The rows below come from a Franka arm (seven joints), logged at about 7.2 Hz.
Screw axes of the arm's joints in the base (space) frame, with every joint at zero. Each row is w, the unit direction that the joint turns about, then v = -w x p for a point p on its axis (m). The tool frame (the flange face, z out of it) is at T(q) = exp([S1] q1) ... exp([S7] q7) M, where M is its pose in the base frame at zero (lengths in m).
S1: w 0 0 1 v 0.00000 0.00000 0.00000
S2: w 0 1 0 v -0.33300 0.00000 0.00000
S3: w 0 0 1 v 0.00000 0.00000 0.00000
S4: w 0 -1 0 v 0.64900 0.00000 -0.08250
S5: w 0 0 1 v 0.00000 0.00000 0.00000
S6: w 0 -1 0 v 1.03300 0.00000 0.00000
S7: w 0 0 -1 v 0.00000 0.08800 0.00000
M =
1 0 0 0.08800
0 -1 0 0.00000
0 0 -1 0.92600
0 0 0 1
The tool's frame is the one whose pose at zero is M.
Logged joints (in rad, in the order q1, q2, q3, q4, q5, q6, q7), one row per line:
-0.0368, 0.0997, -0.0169, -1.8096, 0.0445, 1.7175, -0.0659
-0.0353, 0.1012, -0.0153, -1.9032, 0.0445, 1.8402, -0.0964
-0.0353, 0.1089, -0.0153, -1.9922, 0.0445, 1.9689, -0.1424
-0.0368, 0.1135, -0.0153, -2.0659, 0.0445, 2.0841, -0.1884
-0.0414, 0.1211, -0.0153, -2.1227, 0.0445, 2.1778, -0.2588
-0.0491, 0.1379, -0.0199, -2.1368, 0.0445, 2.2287, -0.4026
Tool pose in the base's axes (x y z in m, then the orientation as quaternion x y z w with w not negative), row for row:
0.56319, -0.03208, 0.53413, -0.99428, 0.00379, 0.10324, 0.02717
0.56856, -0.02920, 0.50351, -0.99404, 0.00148, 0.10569, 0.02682
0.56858, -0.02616, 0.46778, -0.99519, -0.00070, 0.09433, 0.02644
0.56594, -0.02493, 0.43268, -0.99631, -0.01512, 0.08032, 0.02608
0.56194, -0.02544, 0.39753, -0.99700, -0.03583, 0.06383, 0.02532
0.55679, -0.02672, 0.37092, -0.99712, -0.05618, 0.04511, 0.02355
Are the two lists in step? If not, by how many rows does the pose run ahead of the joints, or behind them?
The pose runs 2 rows behind the joints: the pose in row i belongs to the joints in row i - 2.
